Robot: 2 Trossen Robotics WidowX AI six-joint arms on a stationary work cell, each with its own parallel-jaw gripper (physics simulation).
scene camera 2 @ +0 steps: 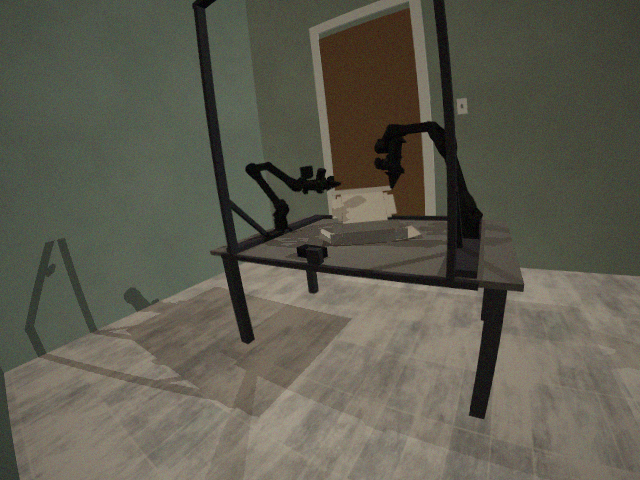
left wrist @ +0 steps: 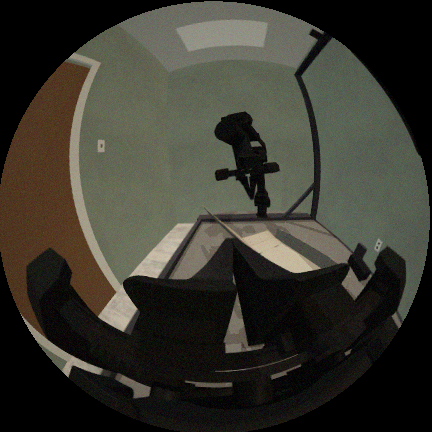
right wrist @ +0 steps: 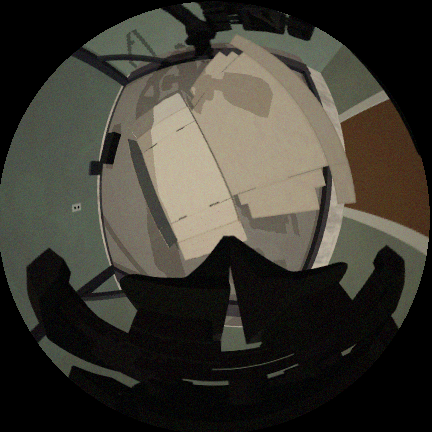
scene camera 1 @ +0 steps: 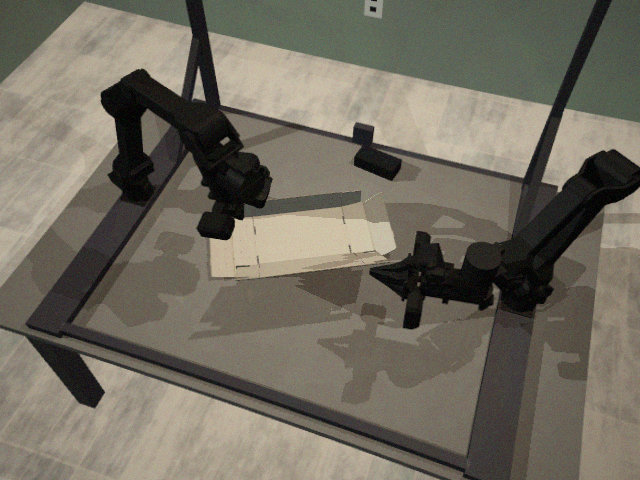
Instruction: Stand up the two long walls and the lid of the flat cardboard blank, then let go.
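Where they show: left gripper, between the fingertips: (scene camera 2: 341,183) (left wrist: 229,242) (scene camera 1: 369,271); right gripper, between the fingertips: (scene camera 2: 391,188) (left wrist: 251,199) (right wrist: 227,240) (scene camera 1: 241,218); left arm's base, origin of its link: (scene camera 2: 281,229) (right wrist: 203,51) (scene camera 1: 518,301); right arm's base, origin of its link: (scene camera 2: 470,236) (left wrist: 261,215) (scene camera 1: 138,193).
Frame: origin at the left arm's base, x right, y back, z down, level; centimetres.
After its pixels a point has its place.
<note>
The cardboard blank's base panel (scene camera 1: 299,235) @[z 1.8, x 2.3, y -50.7 cm] (right wrist: 190,170) @[z 1.8, x -1.4, y -49.8 cm] lies flat on the table. One long wall (scene camera 1: 310,204) @[z -0.2, x 10.6, y -50.9 cm] (scene camera 2: 367,235) @[z -1.3, x 9.6, y -53.2 cm] (right wrist: 152,195) @[z -0.1, x 7.8, y -56.0 cm] stands upright along its far side in scene camera 1. On the opposite side the big lid panel (scene camera 2: 364,206) @[z -9.4, x -12.0, y -43.2 cm] (right wrist: 255,130) @[z -10.3, x -13.9, y -44.9 cm] rises steeply; scene camera 1 sees it nearly edge-on, and the fold to its long wall is hard to tell. My left gripper (scene camera 1: 372,270) @[z -20.7, x -16.8, y -29.1 cm] (scene camera 2: 339,183) @[z -20.7, x -16.8, y -29.1 cm] (left wrist: 229,242) @[z -20.7, x -16.8, y -29.1 cm] is shut and empty near the lid's end; touch is unclear. My right gripper (scene camera 2: 393,186) @[z -17.6, x -11.1, y -57.5 cm] (right wrist: 227,240) @[z -17.6, x -11.1, y -57.5 cm] is shut and empty above the blank's other end.
End flaps (scene camera 1: 383,237) @[z -0.8, x 6.4, y -31.5 cm] (scene camera 1: 222,258) @[z 0.8, x -10.3, y -64.6 cm] spread out at both ends of the base. A black block (scene camera 1: 377,163) @[z -1.6, x 27.7, y -39.2 cm] (scene camera 2: 311,253) (right wrist: 111,148) @[z -0.4, x 27.3, y -40.4 cm] lies near the table's far edge in scene camera 1, beside a smaller block (scene camera 1: 363,133) @[z -2.6, x 35.8, y -45.4 cm]. Dark frame posts (scene camera 1: 205,62) @[z -14.8, x 34.3, y -87.5 cm] (scene camera 2: 214,129) @[z -50.2, x 36.4, y -3.9 cm] rise at the table's edges.
</note>
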